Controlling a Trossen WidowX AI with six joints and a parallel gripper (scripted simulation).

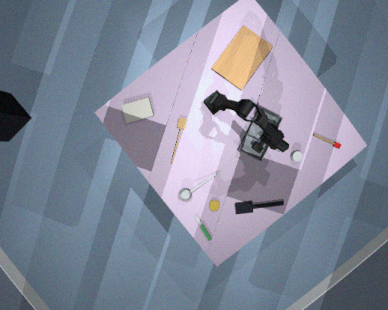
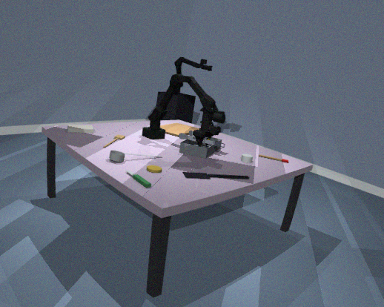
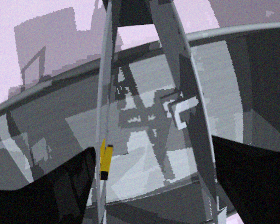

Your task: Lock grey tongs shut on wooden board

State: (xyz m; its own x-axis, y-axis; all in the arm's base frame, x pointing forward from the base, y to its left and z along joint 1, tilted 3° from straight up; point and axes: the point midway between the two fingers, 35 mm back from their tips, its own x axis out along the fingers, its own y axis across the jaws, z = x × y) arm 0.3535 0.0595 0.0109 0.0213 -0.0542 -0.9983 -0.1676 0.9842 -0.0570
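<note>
Right now the roasting tin is 2 cm to the left of my gripper tip and 2 cm behind it. The rest, counted from my gripper tip: black spatula: 31 cm to the right, 31 cm ahead, 3 cm below; then yellow tab: 4 cm above, 2 cm to the left, 2 cm ahead; then white cup: 25 cm ahead, 10 cm to the left, 1 cm below.
</note>
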